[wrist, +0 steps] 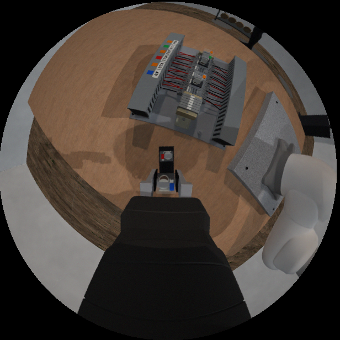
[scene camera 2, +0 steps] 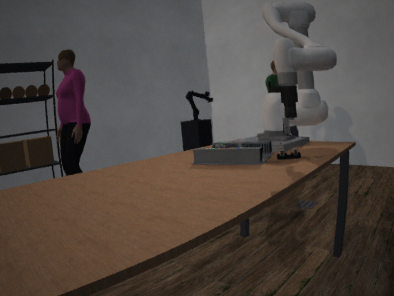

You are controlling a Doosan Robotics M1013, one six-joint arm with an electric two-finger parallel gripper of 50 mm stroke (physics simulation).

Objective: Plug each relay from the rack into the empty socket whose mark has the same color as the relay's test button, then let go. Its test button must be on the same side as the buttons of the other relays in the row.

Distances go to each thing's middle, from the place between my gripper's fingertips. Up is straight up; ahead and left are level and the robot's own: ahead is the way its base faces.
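Panel [wrist: 163, 113]: 50 mm ahead of my hand, 240 mm to the right of it, 110 mm below it.
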